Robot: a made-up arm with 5 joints.
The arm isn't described. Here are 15 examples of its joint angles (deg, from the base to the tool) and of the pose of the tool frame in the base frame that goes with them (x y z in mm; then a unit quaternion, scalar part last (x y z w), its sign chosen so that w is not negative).
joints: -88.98 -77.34 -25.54 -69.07 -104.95
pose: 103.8 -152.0 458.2 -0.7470 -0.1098 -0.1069 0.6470
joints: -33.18 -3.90 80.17 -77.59 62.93
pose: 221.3 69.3 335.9 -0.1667 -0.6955 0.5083 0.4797
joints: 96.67 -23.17 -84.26 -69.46 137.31
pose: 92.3 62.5 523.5 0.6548 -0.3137 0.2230 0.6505
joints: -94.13 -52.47 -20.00 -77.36 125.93
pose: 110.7 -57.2 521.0 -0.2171 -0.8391 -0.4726 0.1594
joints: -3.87 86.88 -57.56 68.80 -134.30
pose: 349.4 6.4 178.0 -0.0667 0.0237 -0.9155 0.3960
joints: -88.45 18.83 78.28 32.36 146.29
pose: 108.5 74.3 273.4 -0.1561 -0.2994 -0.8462 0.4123
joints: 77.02 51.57 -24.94 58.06 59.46
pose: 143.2 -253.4 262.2 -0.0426 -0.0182 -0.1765 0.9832
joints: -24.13 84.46 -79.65 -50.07 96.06
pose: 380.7 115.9 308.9 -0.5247 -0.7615 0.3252 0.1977
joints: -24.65 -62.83 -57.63 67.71 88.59
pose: 27.4 -43.2 507.1 -0.4820 -0.8159 0.2623 0.1822
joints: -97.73 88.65 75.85 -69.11 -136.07
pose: 96.3 75.9 188.4 -0.0414 -0.0223 -0.3509 0.9352
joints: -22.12 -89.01 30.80 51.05 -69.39
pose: 110.6 -5.5 422.8 0.5498 -0.5100 -0.2799 0.5994
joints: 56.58 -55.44 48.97 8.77 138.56
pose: 142.4 -90.1 409.9 -0.6888 0.0745 0.4596 0.5557
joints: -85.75 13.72 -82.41 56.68 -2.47
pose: 120.2 184.3 518.0 0.5544 -0.5447 0.4065 0.4803
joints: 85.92 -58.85 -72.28 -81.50 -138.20
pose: 73.7 159.7 435.6 0.2219 -0.4256 0.8048 0.3492
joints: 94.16 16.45 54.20 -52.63 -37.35
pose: 71.1 -192.5 306.0 -0.2669 -0.5235 -0.7456 0.3142
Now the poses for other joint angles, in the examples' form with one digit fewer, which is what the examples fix.
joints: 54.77 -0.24 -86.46 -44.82 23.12
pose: 112 -41 562 0.570 0.741 -0.105 0.339
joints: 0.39 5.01 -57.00 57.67 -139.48
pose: 289 -12 498 0.634 -0.219 -0.702 0.237
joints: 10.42 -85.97 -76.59 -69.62 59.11
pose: -112 27 324 0.178 0.271 0.369 0.871
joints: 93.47 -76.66 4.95 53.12 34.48
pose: 85 2 468 -0.721 -0.374 -0.300 0.501
